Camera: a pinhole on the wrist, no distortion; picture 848 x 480 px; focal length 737.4 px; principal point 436.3 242.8 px. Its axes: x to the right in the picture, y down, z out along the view. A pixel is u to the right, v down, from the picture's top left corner.
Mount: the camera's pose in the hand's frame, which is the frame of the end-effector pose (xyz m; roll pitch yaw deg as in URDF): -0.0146 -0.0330 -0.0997 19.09 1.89 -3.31
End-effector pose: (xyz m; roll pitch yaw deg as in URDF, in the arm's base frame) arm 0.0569 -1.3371 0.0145 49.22 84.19 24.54
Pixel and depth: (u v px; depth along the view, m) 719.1 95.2 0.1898
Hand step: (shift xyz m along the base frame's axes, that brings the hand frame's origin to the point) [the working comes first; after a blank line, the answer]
In the camera's frame: 0.0728 -0.0380 0.1898

0.0079 -0.1474 -0.0637
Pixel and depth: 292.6 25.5 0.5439
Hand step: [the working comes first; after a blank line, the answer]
In the camera's frame: -0.1060 -0.1603 0.5439

0.1716 -0.4816 0.1203
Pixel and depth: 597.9 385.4 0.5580
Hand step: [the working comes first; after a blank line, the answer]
In the camera's frame: 0.1223 0.1079 0.5580

0.3761 -0.2972 -0.0997
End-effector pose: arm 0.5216 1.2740 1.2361 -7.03 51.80 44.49
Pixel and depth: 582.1 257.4 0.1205
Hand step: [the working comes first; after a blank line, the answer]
In the camera's frame: 0.0238 0.0024 0.1205

0.0662 -0.0323 0.0056
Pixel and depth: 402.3 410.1 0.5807
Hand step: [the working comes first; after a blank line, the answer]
In the camera's frame: -0.0268 0.1317 0.5807

0.2954 0.2385 0.3299
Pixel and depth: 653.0 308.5 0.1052
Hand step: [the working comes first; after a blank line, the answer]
In the camera's frame: 0.0309 0.0094 0.1052

0.0550 -0.0298 -0.0086
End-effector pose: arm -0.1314 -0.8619 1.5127 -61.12 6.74 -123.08
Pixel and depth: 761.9 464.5 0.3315
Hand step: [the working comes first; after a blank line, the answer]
In the camera's frame: 0.1464 0.0997 0.3315

0.0665 -0.2349 0.1480
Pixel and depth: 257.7 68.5 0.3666
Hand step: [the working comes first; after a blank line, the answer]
In the camera's frame: -0.0888 -0.0867 0.3666

0.1060 0.0115 0.3183
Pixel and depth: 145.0 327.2 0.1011
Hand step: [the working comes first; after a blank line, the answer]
In the camera's frame: -0.0399 0.0116 0.1011

0.0046 0.0526 0.0527
